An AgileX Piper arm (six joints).
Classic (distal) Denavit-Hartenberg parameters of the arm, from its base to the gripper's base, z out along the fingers. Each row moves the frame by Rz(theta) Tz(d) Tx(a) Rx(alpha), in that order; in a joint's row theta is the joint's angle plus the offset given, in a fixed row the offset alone. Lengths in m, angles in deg.
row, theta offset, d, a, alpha
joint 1, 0.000, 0.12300, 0.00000, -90.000
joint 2, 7.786, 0.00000, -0.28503, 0.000
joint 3, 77.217, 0.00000, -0.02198, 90.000
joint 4, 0.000, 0.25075, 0.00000, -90.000
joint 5, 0.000, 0.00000, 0.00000, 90.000
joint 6, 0.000, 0.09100, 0.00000, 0.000
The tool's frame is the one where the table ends.
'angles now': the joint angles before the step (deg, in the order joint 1, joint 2, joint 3, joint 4, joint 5, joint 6). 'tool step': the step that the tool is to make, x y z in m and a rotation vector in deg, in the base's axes. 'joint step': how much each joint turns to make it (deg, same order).
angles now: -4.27, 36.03, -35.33, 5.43, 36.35, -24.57
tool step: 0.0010, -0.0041, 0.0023, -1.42, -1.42, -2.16
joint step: -0.01, 0.00, -0.07, -4.21, -1.57, 3.37
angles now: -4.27, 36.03, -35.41, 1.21, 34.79, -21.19
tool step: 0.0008, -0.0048, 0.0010, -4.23, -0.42, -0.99
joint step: -0.05, 0.14, 0.00, -5.19, -0.86, 1.14
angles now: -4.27, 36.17, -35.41, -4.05, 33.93, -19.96
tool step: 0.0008, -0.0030, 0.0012, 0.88, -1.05, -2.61
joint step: -0.08, 0.12, 0.00, -3.30, -0.83, 4.88
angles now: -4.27, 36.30, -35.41, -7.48, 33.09, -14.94
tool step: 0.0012, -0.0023, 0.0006, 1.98, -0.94, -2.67
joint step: -0.04, 0.27, 0.00, -2.64, -0.63, 5.34
